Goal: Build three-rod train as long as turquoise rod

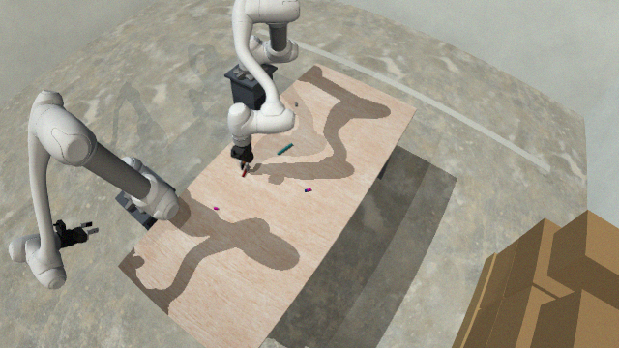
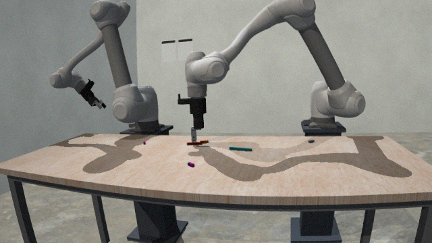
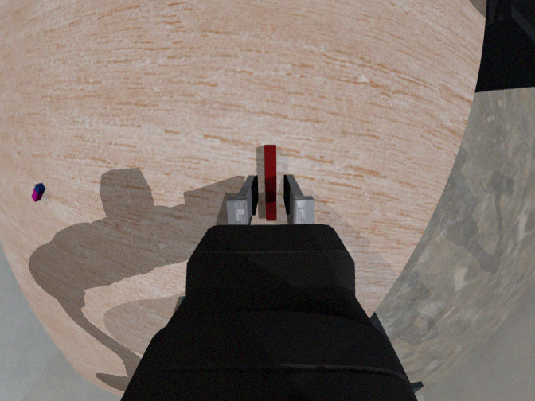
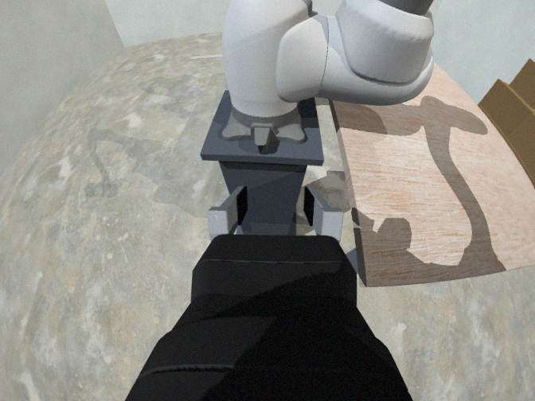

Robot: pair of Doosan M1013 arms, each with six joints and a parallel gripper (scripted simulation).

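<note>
The red rod is 30 mm below my left hand. Round my left hand: turquoise rod 110 mm ahead, 220 mm to the left, 30 mm below; orange rod 30 mm behind, 40 mm to the left, 30 mm below; blue rod 320 mm ahead, 30 mm to the left, 30 mm below.
</note>
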